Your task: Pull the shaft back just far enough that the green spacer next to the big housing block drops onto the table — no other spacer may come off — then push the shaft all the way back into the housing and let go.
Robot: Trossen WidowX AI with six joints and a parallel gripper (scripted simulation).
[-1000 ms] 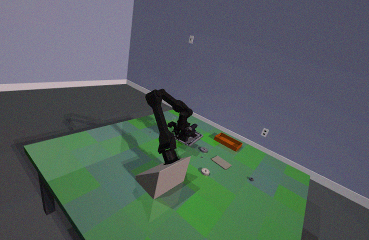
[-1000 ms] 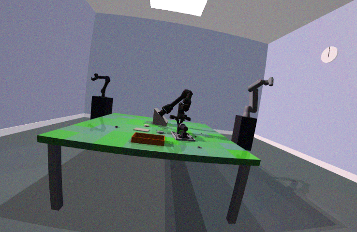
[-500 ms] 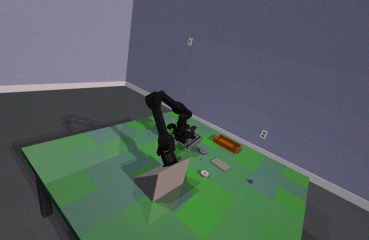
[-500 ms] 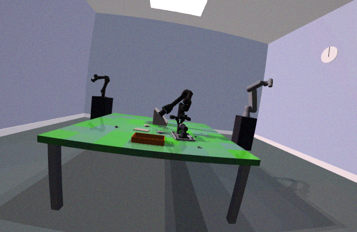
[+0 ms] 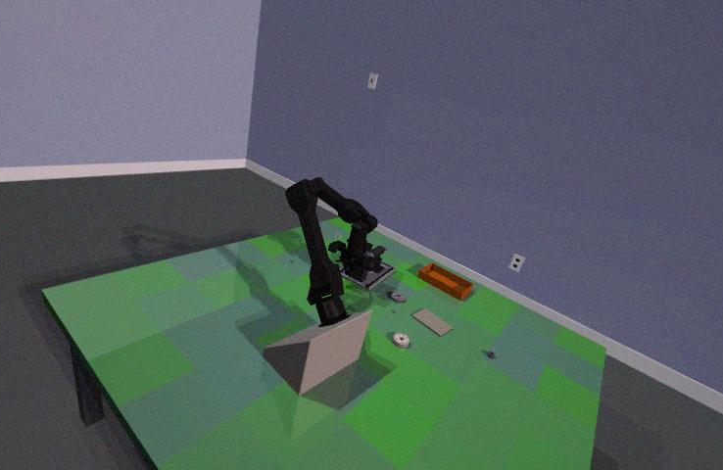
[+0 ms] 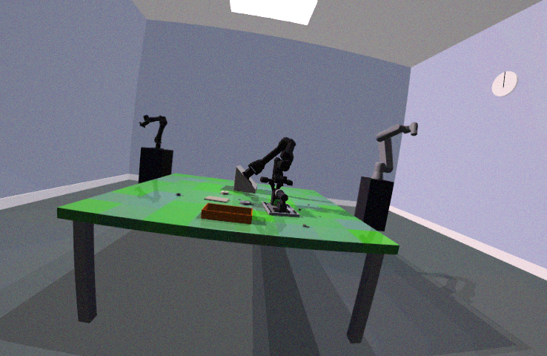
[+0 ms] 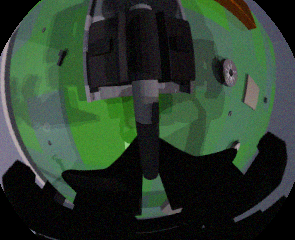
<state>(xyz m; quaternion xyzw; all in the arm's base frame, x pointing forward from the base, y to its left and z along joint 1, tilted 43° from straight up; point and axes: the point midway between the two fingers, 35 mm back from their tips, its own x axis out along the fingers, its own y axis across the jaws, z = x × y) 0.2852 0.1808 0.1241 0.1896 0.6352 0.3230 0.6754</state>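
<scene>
My gripper tip is now 11 cm short of the thin green spacer, 2 cm to the right of it and 2 cm above it. Also, from my gripper tip: white ring 7 cm behind, 31 cm to the right, 4 cm below; then grey washer 12 cm ahead, 15 cm to the right, 4 cm below; then flat grey plate 12 cm ahead, 31 cm to the right, 4 cm below.
</scene>
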